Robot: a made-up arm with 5 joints.
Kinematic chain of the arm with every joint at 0, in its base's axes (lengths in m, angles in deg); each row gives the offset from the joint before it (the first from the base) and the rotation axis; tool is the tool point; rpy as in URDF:
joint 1: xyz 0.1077 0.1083 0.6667 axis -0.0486 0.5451 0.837
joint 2: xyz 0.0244 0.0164 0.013 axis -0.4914 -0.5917 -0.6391
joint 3: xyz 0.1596 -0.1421 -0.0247 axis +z
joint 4: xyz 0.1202 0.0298 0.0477 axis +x
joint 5: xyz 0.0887 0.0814 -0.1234 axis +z
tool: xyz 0.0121 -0.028 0.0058 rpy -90 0 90
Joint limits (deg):
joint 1: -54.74..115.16
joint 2: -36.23..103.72
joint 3: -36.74..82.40
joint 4: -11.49..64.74
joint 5: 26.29..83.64
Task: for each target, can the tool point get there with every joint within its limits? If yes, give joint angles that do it. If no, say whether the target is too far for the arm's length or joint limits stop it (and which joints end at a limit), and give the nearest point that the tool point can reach.
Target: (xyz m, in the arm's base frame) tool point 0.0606 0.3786 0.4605
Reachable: yes | joints 100.04 26.37 34.31 2.06 39.42
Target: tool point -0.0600 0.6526 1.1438
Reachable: no: too far | nearest point 0.2078 0.4436 0.7966 | short by 0.486 m
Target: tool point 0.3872 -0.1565 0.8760
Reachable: yes | joints -39.69 12.93 -6.79 51.34 42.93
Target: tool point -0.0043 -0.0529 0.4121
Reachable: no: joint limits stop it (at a limit: joint 1, joint 3, joint 4, joint 5) | nearest point -0.0620 0.1631 0.5759 | short by 0.277 m
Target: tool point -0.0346 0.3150 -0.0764
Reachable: no: too far | nearest point 0.0039 0.3098 0.2413 | short by 0.320 m
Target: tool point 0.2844 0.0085 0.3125
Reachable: no: joint limits stop it (at a limit: joint 3, joint 4, joint 5) | nearest point 0.4510 0.1747 0.3505 | short by 0.238 m
